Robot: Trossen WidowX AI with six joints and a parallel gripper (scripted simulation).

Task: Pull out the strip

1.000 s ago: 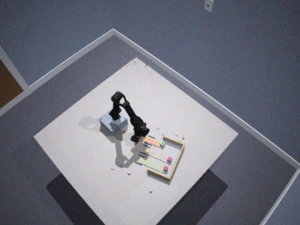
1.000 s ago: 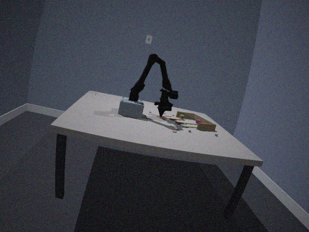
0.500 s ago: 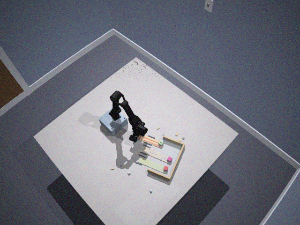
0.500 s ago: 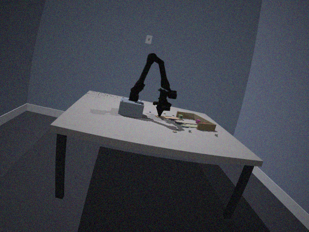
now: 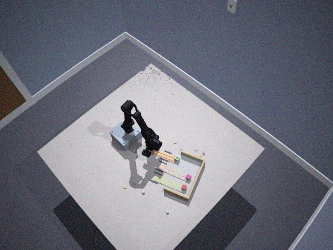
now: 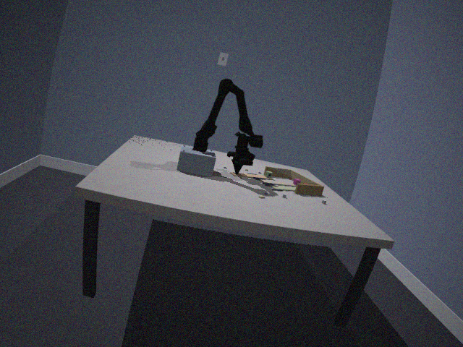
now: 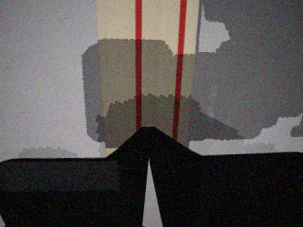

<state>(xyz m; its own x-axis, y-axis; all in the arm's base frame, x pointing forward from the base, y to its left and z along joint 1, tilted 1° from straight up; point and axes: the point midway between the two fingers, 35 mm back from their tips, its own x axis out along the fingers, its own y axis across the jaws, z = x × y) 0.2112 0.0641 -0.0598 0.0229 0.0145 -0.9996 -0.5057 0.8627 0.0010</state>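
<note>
Now: the striped strip 8 cm ahead of my gripper tip and 5 cm to the left of it.
</note>
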